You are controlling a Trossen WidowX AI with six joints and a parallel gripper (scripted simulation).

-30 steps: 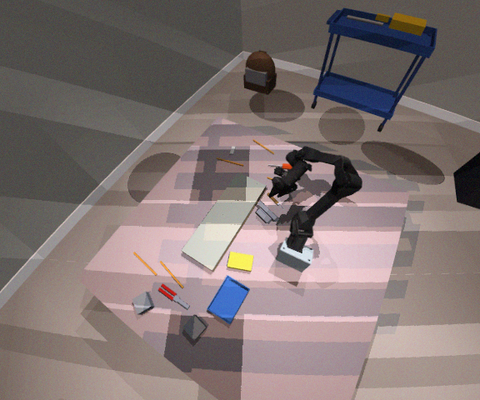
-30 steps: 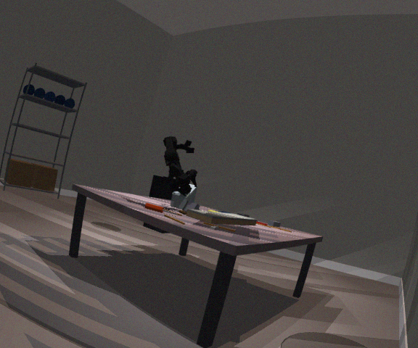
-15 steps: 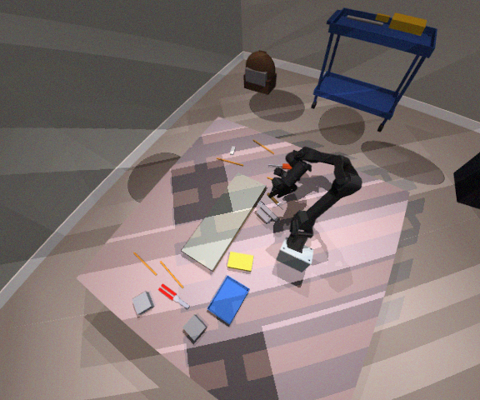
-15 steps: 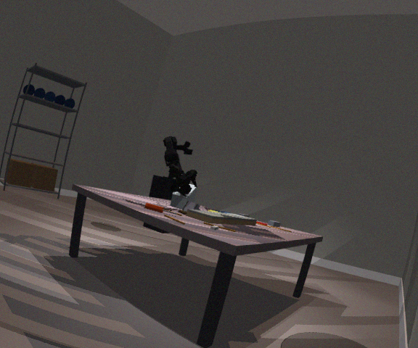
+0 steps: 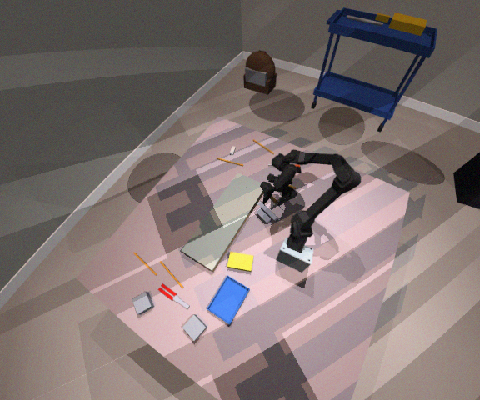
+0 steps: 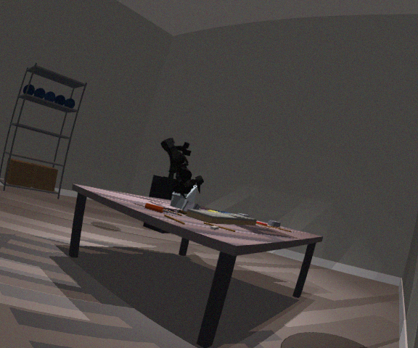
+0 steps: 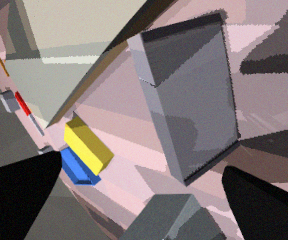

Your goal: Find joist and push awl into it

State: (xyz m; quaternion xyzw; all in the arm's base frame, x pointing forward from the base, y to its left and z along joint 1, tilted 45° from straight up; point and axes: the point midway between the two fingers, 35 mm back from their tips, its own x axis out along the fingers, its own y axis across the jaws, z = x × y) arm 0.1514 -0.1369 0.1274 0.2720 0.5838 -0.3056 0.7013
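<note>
Now: gripper tip 9 cm above the stud finder, 3 cm short of it and 2 cm to the right of it. Round my gripper tip: yellow block 28 cm to the left, 10 cm below, 5 cm ahead; awl 10 cm below, 8 cm to the right, 2 cm behind; blue tray 45 cm to the left, 10 cm below, 3 cm ahead.
</note>
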